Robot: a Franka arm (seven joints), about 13 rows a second.
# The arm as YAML. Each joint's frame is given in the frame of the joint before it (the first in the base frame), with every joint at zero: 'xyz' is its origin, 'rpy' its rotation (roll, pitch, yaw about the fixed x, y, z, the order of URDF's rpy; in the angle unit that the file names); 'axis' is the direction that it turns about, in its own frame. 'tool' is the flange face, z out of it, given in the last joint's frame.
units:
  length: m
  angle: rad
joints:
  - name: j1
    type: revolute
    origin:
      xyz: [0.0, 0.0, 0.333]
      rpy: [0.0, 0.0, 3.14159]
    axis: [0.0, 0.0, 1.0]
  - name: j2
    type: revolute
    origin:
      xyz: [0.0, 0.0, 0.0]
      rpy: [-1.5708, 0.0, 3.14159]
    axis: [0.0, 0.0, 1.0]
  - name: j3
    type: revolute
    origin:
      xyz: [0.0, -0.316, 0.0]
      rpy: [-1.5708, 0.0, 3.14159]
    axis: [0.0, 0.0, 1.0]
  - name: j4
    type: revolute
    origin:
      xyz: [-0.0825, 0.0, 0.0]
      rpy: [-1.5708, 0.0, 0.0]
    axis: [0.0, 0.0, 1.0]
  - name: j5
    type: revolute
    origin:
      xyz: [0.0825, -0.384, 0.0]
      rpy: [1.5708, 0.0, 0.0]
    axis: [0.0, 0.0, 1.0]
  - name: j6
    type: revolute
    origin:
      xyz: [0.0, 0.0, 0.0]
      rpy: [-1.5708, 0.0, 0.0]
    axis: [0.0, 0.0, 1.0]
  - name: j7
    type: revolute
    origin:
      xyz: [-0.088, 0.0, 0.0]
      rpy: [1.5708, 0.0, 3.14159]
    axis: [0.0, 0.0, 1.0]
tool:
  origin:
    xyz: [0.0, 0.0, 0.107]
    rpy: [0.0, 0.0, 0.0]
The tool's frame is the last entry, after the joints.
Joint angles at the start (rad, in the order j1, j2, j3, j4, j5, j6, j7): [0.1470, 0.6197, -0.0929, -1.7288, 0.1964, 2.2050, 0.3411]
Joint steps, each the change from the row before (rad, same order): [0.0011, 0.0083, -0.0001, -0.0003, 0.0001, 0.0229, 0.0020]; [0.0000, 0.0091, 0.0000, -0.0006, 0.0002, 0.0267, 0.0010]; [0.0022, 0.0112, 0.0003, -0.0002, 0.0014, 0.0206, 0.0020]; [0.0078, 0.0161, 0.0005, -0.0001, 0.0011, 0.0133, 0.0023]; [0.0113, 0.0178, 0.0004, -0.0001, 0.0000, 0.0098, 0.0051]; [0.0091, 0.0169, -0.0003, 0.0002, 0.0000, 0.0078, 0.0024]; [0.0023, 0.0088, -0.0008, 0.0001, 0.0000, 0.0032, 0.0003]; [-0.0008, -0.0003, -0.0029, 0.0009, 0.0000, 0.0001, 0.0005]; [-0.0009, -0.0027, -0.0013, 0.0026, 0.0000, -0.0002, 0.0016]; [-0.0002, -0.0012, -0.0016, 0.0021, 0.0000, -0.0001, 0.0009]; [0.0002, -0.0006, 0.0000, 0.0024, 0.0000, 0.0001, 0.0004]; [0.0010, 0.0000, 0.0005, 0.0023, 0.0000, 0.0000, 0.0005]
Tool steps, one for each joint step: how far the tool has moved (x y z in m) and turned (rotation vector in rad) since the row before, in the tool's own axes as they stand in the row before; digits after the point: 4 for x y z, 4 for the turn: [0.0020, -0.0006, 0.0036, 0.0032, 0.0142, 0.0020]; [0.0025, 0.0000, 0.0039, 0.0042, 0.0168, 0.0022]; [0.0010, -0.0011, 0.0058, 0.0019, 0.0092, 0.0016]; [-0.0017, -0.0037, 0.0101, -0.0040, -0.0020, -0.0035]; [-0.0033, -0.0052, 0.0117, -0.0074, -0.0064, -0.0047]; [-0.0026, -0.0036, 0.0109, -0.0076, -0.0069, -0.0048]; [-0.0006, -0.0001, 0.0056, -0.0042, -0.0041, -0.0005]; [0.0013, 0.0018, -0.0009, -0.0005, 0.0022, 0.0035]; [0.0014, 0.0004, -0.0030, 0.0022, 0.0048, 0.0029]; [0.0011, 0.0004, -0.0018, 0.0009, 0.0033, 0.0020]; [0.0006, -0.0007, -0.0014, 0.0015, 0.0027, -0.0002]; [0.0001, -0.0013, -0.0009, 0.0012, 0.0018, -0.0012]
